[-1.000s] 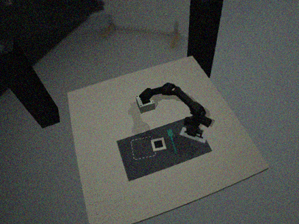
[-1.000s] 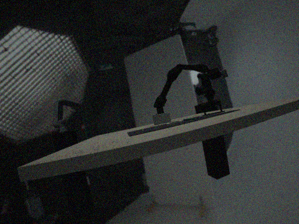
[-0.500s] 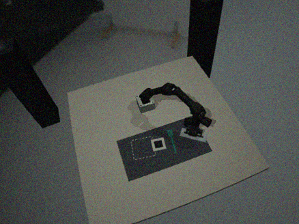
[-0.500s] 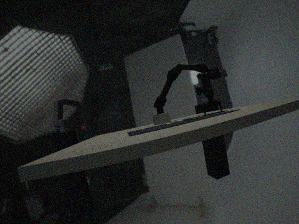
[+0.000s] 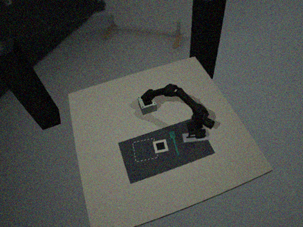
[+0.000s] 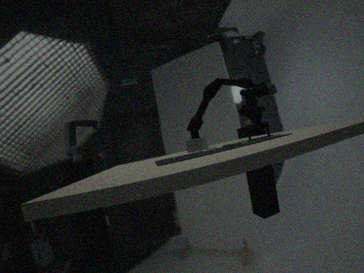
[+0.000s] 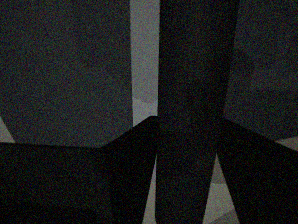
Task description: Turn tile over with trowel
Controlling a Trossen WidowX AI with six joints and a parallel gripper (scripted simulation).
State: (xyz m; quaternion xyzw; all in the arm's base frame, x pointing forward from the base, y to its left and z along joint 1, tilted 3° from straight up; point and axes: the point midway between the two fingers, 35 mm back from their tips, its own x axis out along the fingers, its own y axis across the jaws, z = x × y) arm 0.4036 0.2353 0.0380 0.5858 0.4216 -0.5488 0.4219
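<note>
My gripper tip is now 30 mm past the teal trowel, 170 mm to the left of it and 60 mm above it. The rest, counted from my gripper tip: tile 30 mm behind, 280 mm to the right, 60 mm below; dark mat 250 mm to the right, 80 mm below.
</note>
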